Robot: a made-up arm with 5 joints.
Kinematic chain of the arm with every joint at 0, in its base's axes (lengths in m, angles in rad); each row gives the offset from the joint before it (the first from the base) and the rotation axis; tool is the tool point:
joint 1: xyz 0 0 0.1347 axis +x
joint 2: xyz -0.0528 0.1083 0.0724 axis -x
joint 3: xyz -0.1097 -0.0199 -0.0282 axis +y
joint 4: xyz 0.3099 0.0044 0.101 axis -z
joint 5: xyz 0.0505 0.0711 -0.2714 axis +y
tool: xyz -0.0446 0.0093 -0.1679
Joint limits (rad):
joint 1: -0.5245..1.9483
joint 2: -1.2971..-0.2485
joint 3: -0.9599..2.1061
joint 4: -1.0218..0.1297
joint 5: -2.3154..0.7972
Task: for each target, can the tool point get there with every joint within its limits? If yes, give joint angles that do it. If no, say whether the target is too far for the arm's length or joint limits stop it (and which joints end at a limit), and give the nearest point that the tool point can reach.
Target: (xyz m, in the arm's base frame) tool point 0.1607 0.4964 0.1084
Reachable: yes | joints 0.2593 -0.5817 0.3424 -0.6792 -1.4750
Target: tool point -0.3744 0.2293 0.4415
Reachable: yes | joints 1.7431 -0.3426 1.1650 -0.9236 0.0745
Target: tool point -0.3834 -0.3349 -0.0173
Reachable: no: joint limits stop it (at a limit: joint 1, joint 2, joint 4, joint 5) | nearest point -0.3716 -0.0002 -0.0981 | short by 0.345 m
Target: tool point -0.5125 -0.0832 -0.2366
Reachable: no: joint limits stop it (at a limit: joint 1, joint 2, joint 4) | nearest point -0.5207 0.0476 -0.2832 | short by 0.139 m
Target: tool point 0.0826 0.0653 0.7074
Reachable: yes | joints 1.5843 -0.8926 0.5835 -0.6302 -1.5484
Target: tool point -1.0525 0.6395 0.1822
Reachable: no: too far | nearest point -0.6549 0.4378 0.1672 | short by 0.446 m
